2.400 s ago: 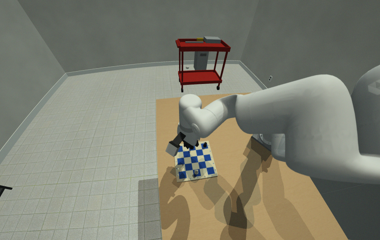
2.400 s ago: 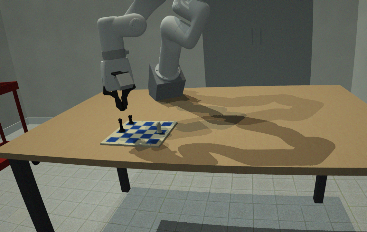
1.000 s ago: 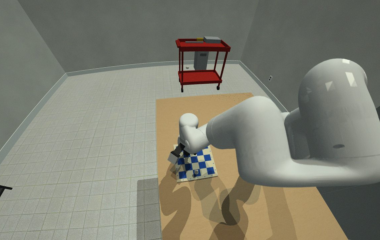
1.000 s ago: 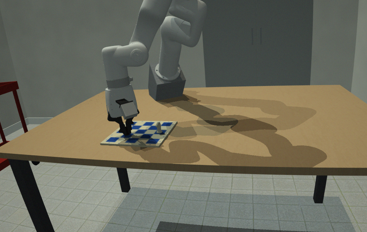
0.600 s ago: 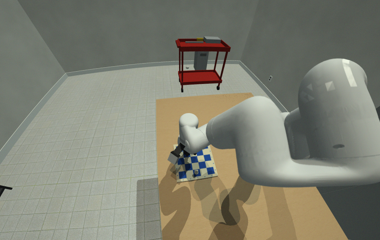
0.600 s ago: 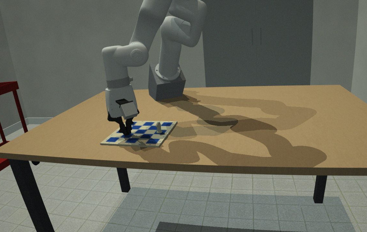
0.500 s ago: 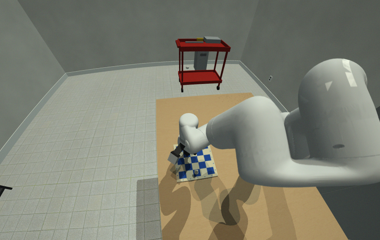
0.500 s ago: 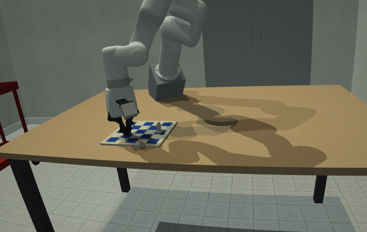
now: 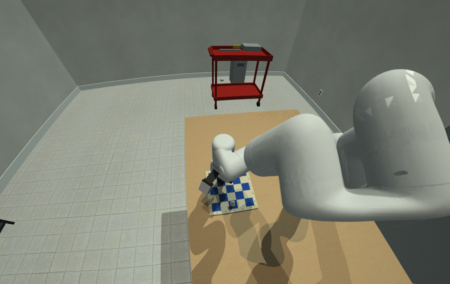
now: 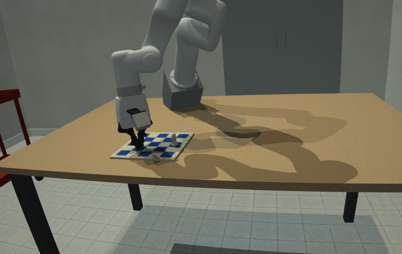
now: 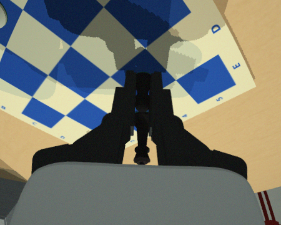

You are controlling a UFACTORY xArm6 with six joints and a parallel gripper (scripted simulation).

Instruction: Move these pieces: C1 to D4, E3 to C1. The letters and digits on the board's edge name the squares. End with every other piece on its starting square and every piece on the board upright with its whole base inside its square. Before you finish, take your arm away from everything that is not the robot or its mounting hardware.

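Right now the black piece is 5 cm to the right of my hand and 3 cm behind it. Round my hand: white piece: 10 cm to the left, 5 cm behind, 1 cm below; blue-and-cream chessboard: 4 cm behind, 3 cm to the left, 3 cm below.
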